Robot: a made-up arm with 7 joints. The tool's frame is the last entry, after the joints.
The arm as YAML. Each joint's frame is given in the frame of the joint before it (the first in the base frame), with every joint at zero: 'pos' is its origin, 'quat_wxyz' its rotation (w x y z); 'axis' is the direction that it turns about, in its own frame. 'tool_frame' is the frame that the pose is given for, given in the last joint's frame.
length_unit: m
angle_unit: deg
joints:
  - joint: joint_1
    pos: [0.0, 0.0, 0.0]
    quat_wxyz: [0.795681, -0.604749, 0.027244, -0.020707]
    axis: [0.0, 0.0, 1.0]
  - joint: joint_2
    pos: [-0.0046, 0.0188, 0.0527]
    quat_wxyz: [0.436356, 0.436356, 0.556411, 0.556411]
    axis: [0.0, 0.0, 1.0]
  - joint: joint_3
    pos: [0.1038, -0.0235, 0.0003]
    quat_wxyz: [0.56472, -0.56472, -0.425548, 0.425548]
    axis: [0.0, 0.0, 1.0]
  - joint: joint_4
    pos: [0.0, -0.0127, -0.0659]
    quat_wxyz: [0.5, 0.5, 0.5, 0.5]
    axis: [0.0, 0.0, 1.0]
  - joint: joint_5
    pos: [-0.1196, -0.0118, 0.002]
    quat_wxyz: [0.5, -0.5, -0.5, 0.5]
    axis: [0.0, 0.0, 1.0]
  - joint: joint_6
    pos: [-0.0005, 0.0, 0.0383]
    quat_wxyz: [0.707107, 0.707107, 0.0, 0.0]
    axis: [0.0, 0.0, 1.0]
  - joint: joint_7
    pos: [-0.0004, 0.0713, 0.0]
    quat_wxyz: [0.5, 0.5, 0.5, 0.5]
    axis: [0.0, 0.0, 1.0]
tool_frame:
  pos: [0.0, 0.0, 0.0]
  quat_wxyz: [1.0, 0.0, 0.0, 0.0]
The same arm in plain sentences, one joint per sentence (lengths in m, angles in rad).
The arm has seven revolute joints in a row. What follows holds with every joint at zero, and every direction is one of the base frame's. The first joint lies at the same point as the base frame's origin and rotates about the direction (0.068403, 0.961235, 0.26711). The second joint lies 0.001 m along -x and 0.056 m along +y and 0.004 m along -z from the first joint and rotates about the direction (0.968889, -0.0002, -0.247497). The third joint lies 0.026 m along -x and 0.006 m along +y and 0.103 m along -z from the second joint and rotates about the direction (0.247497, -0.0001, 0.968889). The fourth joint lies 0.004 m along -x and 0.067 m along -z from the third joint and rotates about the direction (0.0002, 1, 0). The fifth joint lies 0.113 m along +x and 0.002 m along +y and 0.041 m along -z from the fourth joint and rotates about the direction (0.968889, -0.0002, -0.247497). The sixth joint lies 0.037 m along +x and 0.01 m along -z from the fifth joint and rotates about the direction (0.0002, 1, 0). The seventh joint lies 0.069 m along +x and 0.018 m along -z from the sixth joint and rotates about the direction (0.247497, -0.0001, 0.968889). The tool frame, which is the frame that the pose is given for, lies at the same point as the seventh joint; its axes are the base frame's turned by roll 0, pitch 0.2501 and yaw -0.0002 rad (as in URDF: about the fixed x, then y, then z).
